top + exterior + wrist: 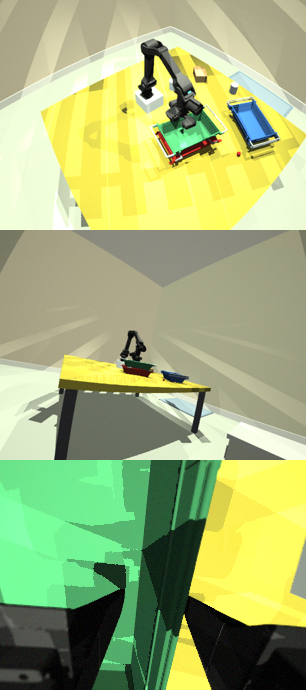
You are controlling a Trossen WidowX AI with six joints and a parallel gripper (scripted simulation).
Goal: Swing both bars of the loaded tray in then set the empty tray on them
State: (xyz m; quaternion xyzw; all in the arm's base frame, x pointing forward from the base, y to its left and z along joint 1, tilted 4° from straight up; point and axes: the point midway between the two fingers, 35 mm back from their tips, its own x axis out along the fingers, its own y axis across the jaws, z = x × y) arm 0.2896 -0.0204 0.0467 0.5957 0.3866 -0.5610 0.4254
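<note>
Now: gripper tip 70 mm short of the green tray, 30 mm to the left of it and 30 mm below it. Also, from my gripper tip: brown box 480 mm to the left, 230 mm behind, 50 mm below; then red block 330 mm ahead, 110 mm to the left, 70 mm below; then cyan cube 260 mm to the left, 160 mm behind, 60 mm below.
</note>
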